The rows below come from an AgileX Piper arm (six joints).
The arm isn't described. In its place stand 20 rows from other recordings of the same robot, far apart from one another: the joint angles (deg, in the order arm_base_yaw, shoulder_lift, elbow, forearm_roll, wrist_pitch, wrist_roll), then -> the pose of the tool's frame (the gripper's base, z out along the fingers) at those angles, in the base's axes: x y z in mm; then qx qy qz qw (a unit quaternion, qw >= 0).
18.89, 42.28, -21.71, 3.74, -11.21, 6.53 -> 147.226, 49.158, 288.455, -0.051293, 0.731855, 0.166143, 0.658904
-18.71, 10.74, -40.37, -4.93, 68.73, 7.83 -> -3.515, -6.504, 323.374, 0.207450, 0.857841, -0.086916, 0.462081
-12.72, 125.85, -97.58, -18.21, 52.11, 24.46 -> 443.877, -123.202, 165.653, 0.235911, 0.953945, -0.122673, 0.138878
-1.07, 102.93, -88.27, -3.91, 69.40, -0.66 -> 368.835, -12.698, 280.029, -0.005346, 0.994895, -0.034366, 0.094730
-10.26, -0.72, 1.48, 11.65, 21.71, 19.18 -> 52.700, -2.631, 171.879, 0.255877, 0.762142, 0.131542, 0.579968
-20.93, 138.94, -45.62, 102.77, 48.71, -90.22 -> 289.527, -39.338, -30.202, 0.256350, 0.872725, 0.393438, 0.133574
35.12, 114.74, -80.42, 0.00, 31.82, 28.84 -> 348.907, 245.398, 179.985, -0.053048, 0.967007, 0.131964, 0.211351
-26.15, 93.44, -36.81, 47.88, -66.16, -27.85 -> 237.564, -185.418, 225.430, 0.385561, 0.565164, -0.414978, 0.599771
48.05, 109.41, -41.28, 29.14, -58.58, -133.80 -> 258.846, 231.415, 151.102, -0.714829, 0.230480, -0.497150, 0.434443
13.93, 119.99, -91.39, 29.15, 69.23, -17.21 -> 390.872, 139.649, 187.018, 0.168157, -0.957525, -0.233604, 0.017251
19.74, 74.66, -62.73, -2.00, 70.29, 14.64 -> 221.478, 76.299, 308.415, -0.048226, 0.992477, 0.016654, 0.111297
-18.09, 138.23, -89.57, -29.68, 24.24, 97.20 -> 441.531, -163.691, 44.328, 0.689556, 0.684329, 0.003888, 0.237047
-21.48, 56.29, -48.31, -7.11, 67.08, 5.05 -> 143.237, -67.513, 303.350, 0.212030, 0.959970, -0.084496, 0.162361
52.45, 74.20, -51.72, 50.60, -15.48, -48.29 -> 194.251, 221.901, 339.238, -0.261389, 0.704025, 0.226696, 0.620189
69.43, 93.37, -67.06, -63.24, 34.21, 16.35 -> 168.722, 319.570, 283.169, -0.655711, 0.581594, -0.128653, 0.463940
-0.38, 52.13, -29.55, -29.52, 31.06, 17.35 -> 164.613, -24.226, 252.346, -0.016462, 0.918211, -0.147470, 0.367245
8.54, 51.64, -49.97, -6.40, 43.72, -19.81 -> 172.476, 18.811, 346.321, -0.241763, 0.873738, -0.092822, 0.411724
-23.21, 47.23, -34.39, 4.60, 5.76, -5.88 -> 162.445, -68.861, 322.714, 0.146861, 0.771928, -0.128212, 0.605079
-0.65, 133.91, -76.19, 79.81, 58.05, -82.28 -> 412.168, 71.325, 66.865, -0.166192, 0.853451, 0.446933, 0.210363
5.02, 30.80, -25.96, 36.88, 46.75, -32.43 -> 86.559, 47.535, 270.592, -0.172935, 0.872048, 0.202715, 0.410528
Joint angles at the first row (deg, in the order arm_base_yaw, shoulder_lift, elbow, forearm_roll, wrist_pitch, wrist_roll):
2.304, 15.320, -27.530, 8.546, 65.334, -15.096
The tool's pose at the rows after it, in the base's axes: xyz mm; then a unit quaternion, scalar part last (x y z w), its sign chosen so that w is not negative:
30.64, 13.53, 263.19, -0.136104, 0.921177, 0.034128, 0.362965
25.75, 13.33, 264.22, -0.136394, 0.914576, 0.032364, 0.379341
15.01, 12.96, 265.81, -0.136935, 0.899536, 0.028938, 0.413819
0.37, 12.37, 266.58, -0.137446, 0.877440, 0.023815, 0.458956
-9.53, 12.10, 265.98, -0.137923, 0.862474, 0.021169, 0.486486
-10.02, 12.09, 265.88, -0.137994, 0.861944, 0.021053, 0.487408
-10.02, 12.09, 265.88, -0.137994, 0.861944, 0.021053, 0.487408
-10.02, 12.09, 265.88, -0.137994, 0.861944, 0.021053, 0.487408
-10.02, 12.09, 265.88, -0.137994, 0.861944, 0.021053, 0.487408
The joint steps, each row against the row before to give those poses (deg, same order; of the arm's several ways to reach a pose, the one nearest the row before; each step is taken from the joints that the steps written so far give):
0.002, -0.069, -0.001, -0.002, 0.000, 0.002
0.001, -2.007, 0.002, 0.000, -0.029, 0.000
-0.005, -4.330, -0.001, 0.044, 0.003, -0.004
0.005, -5.839, 0.001, -0.004, 0.048, 0.005
-0.003, -3.861, -0.001, 0.071, 0.263, -0.003
-0.003, -0.177, -0.001, 0.003, 0.056, -0.003
0.000, 0.000, 0.000, 0.000, 0.000, 0.000
0.000, 0.000, 0.000, 0.000, 0.000, 0.000
0.000, 0.000, 0.000, 0.000, 0.000, 0.000

